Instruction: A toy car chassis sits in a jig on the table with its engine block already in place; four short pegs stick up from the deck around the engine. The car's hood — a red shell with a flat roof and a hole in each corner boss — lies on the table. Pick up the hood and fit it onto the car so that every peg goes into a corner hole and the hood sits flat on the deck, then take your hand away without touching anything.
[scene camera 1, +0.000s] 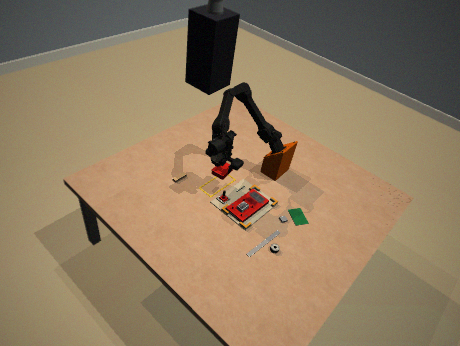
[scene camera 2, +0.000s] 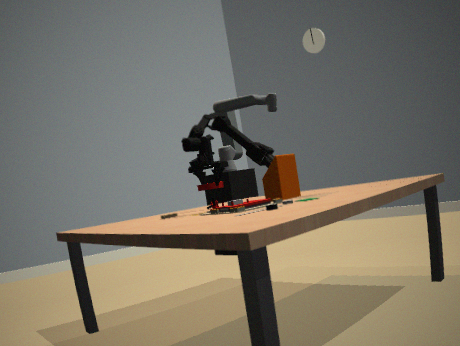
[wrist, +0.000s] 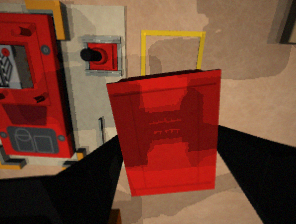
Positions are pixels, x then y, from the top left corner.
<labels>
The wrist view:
my gripper: 166, 134
red hood: 167, 124, held by my gripper
</labels>
